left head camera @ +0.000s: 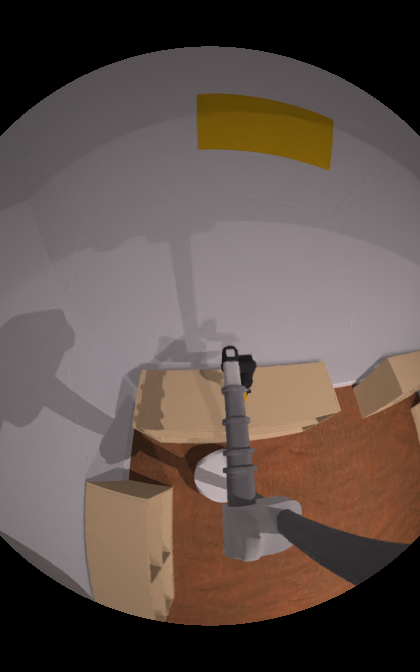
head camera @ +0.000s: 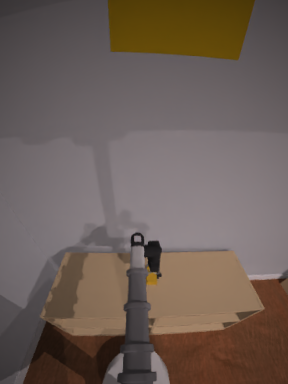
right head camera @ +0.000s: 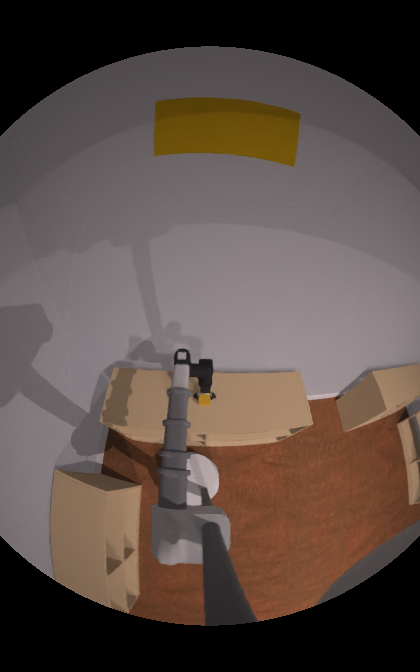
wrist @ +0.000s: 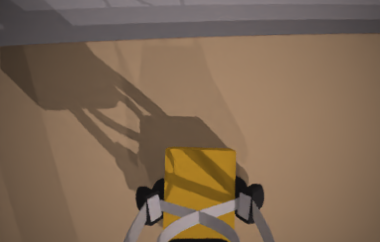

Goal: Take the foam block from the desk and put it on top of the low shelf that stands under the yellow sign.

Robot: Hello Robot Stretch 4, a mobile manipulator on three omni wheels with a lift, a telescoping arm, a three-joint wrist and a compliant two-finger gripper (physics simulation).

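Frame: origin at the robot's base, x ahead, y right, z down, level; millimetres.
Seen in the pictures: gripper, fingertip midpoint: (head camera: pixel 151 277) (wrist: pixel 199 191).
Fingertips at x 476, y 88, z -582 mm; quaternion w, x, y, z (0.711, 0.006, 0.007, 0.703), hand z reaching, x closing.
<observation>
Offsets run from my fingertips to a thing's top centre. "spot": to the spot under its first point. Level surfaces: height alone.
The yellow foam block {dx +1, dy -1, dz -46 mm} (head camera: pixel 151 279) (left head camera: pixel 245 396) (right head camera: pixel 204 400) (wrist: pixel 200 167) is between the two fingertips of my gripper (right head camera: pixel 205 396) (wrist: pixel 199 191), which is shut on it. Block and gripper are over the top board of the low shelf {dz +0 mm} (head camera: pixel 205 285) (left head camera: pixel 295 395) (right head camera: pixel 260 400) (wrist: pixel 310 110), near its middle. In the wrist view the block's shadow lies close beyond its far edge; whether the block touches the board is hard to tell. The yellow sign {spot: dx +210, dy +19, dz -1101 mm} (head camera: pixel 177 27) (left head camera: pixel 265 131) (right head camera: pixel 226 131) is on the wall above this shelf. The desk does not show.
A grey wall (head camera: pixel 200 190) stands directly behind the shelf. Another shelf unit (left head camera: pixel 117 540) (right head camera: pixel 80 530) stands at the lower left, and a further one (left head camera: pixel 377 392) (right head camera: pixel 362 402) at the right. My round white base part (right head camera: pixel 205 477) is in front of the low shelf.
</observation>
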